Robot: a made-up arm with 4 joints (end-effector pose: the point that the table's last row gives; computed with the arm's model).
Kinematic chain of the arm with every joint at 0, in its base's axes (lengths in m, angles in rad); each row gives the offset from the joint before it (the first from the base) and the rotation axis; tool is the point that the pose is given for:
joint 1: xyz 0 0 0.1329 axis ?
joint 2: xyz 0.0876 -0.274 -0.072 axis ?
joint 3: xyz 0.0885 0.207 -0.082 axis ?
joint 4: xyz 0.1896 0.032 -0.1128 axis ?
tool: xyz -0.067 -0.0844 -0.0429
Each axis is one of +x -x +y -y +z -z.
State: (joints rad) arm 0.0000 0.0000 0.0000 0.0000
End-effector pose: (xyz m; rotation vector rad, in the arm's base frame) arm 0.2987 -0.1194 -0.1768 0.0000 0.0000 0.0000
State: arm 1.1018 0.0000 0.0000 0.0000
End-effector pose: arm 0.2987 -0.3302 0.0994 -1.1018 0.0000 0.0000
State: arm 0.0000 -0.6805 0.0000 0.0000
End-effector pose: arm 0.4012 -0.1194 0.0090 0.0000 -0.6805 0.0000
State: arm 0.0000 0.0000 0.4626 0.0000
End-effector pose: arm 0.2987 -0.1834 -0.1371 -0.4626 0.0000 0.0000
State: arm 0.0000 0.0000 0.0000 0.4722
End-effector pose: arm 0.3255 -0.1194 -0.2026 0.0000 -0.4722 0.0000
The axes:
joint 1: -x
joint 2: +y
joint 3: -x
joint 4: -y

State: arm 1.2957 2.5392 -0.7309 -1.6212
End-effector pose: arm -0.1938 -0.1017 0.1840 -1.5069 -1.5760 1.7570
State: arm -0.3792 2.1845 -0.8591 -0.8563
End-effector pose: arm -0.1763 0.0187 -0.0027 -1.0280 -2.9222 0.2517
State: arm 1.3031 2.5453 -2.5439 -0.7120
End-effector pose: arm -0.0928 -0.1465 0.0580 1.2309 -0.5890 -2.0344
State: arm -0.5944 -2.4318 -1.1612 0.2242
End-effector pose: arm 0.0477 -0.0687 0.3553 0.8621 -2.6870 0.6740
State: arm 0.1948 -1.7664 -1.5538 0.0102
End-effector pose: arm 0.1809 0.1182 0.2749 0.9756 -1.2097 1.4342
